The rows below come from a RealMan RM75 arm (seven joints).
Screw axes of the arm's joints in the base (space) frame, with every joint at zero. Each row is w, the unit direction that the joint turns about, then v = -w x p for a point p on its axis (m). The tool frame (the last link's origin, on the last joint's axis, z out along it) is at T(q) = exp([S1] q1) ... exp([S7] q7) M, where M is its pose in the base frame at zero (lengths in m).
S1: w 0 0 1 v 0 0 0
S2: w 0 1 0 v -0.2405 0 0
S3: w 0 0 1 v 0 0 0
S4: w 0 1 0 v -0.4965 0 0
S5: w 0 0 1 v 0 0 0
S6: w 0 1 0 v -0.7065 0 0
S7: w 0 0 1 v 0 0 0
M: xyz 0 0 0.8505 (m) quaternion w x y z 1 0 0 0
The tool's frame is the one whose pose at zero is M.
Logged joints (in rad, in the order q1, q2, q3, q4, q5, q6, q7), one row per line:
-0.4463 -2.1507 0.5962 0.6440 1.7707 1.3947 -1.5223
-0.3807 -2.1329 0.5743 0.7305 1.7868 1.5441 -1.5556
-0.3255 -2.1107 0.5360 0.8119 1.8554 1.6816 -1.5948
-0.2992 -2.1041 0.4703 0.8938 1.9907 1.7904 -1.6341
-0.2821 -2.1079 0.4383 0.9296 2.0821 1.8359 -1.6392
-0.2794 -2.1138 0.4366 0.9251 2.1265 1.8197 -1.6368
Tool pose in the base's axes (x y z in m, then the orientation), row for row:
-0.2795 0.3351 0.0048 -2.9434 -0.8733 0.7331
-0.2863 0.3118 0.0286 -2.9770 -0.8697 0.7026
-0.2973 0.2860 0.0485 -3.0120 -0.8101 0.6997
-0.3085 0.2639 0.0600 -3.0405 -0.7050 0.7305
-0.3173 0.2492 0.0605 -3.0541 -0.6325 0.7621
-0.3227 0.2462 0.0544 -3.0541 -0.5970 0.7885
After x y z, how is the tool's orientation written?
As angles about the fixed x, y, z axes (roll, pitch, yaw), in radians.
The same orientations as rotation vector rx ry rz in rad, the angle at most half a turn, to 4 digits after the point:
-2.2694 -0.9942 -0.9901
-2.3210 -0.9530 -1.0223
-2.3960 -0.9505 -0.9805
-2.4733 -0.9989 -0.8682
-2.5119 -1.0483 -0.7824
-2.5166 -1.0870 -0.7326

